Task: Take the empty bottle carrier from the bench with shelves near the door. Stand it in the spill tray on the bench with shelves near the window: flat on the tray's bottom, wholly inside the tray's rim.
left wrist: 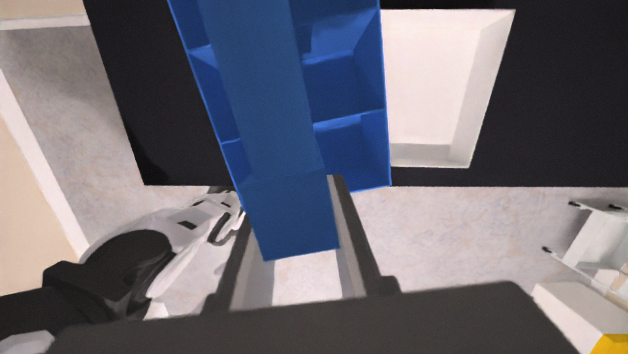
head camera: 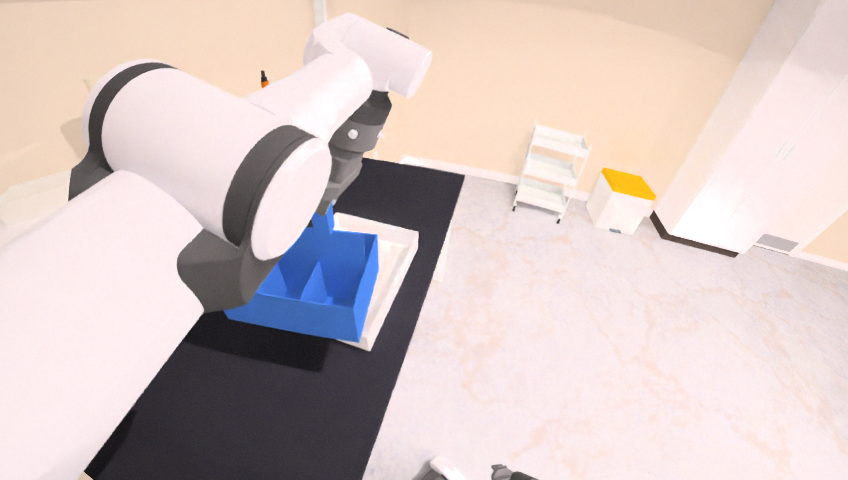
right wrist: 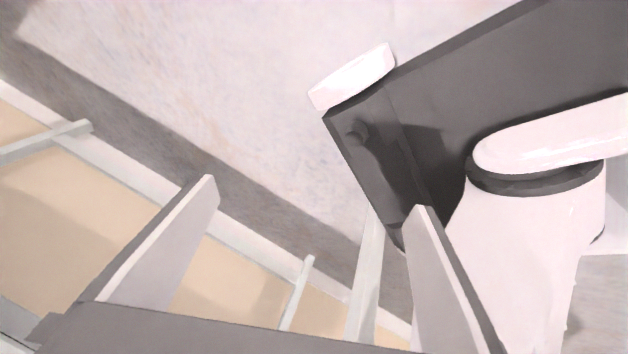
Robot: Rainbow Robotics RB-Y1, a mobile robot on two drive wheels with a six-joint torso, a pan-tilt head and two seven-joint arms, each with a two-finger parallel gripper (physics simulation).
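Frame: origin at the robot's base, x back, y right, z up, level; metres.
Seen in the pictures: left gripper, fingertip midpoint: (left wrist: 301,189) (head camera: 324,207); right gripper, fingertip midpoint: (right wrist: 311,201).
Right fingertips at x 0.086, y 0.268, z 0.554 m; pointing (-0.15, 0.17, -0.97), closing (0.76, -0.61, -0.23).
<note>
Offsets run from my right fingertips to a thing's top centre. "pt": to the spot under its first point. Level surfaces: height alone.
The blue bottle carrier @[dx -0.602, dy -0.098, dz +0.659 m] (head camera: 297,318) (left wrist: 350,90) hangs upright above the black bench top @[dz +0.209 m] (head camera: 285,416) (left wrist: 560,100). Its compartments that show are empty, and its shadow lies on the bench top. My left gripper (head camera: 324,209) (left wrist: 301,189) is shut on the carrier's handle. The white spill tray @[dx -0.701, dy +0.063, dz +0.285 m] (head camera: 392,285) (left wrist: 430,85) lies on the bench top, beyond and to the right of the carrier in the head view. The carrier hides part of the tray and overlaps its near left part in that view. My right gripper (right wrist: 311,201) is open, with no object between its fingers, low beside the robot's base.
My left arm (head camera: 178,142) hides the left part of the bench in the head view. A white shelf cart (head camera: 550,168) and a white bin with a yellow lid (head camera: 627,183) stand by the far wall. A white cabinet (head camera: 731,142) stands at the right. An orange bottle @[pt dx -1.149, dy +0.074, dz +0.720 m] (head camera: 264,83) shows behind the arm.
</note>
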